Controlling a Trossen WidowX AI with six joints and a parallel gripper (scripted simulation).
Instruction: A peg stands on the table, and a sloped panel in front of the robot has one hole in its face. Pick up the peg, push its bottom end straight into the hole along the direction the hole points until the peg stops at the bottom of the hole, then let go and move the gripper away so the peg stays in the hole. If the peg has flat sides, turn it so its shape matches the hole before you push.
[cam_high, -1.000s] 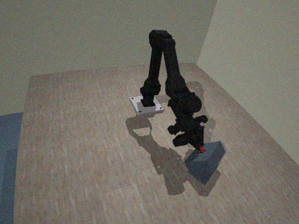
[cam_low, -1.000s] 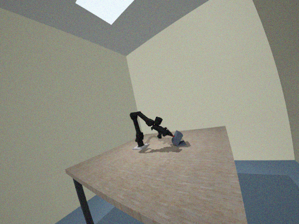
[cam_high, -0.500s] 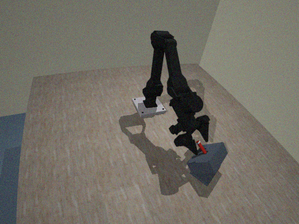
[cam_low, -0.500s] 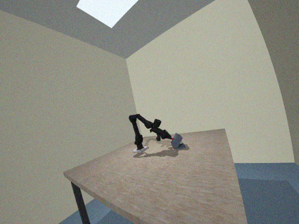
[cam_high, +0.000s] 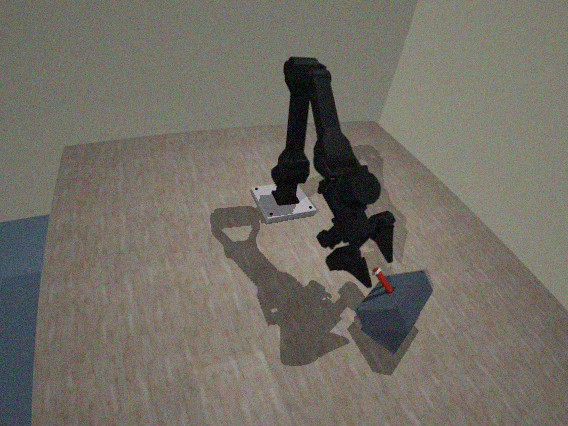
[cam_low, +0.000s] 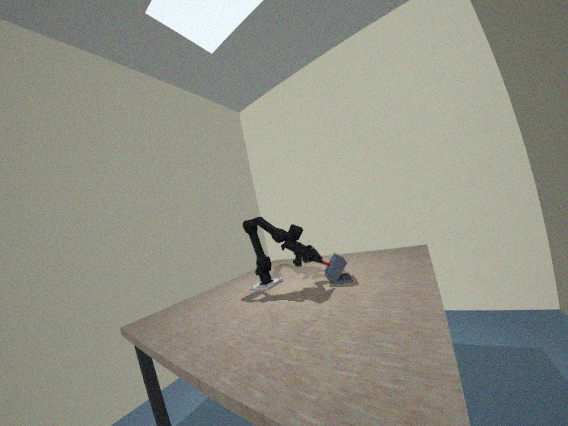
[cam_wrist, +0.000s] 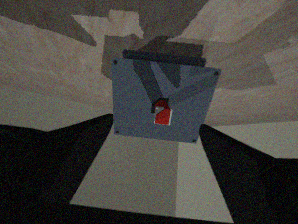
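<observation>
Right now the peg is 10 mm to the left of my gripper tip and 10 mm below it. The rest, counted from my gripper tip: sloped panel 40 mm ahead, 30 mm to the left, 50 mm below.
</observation>
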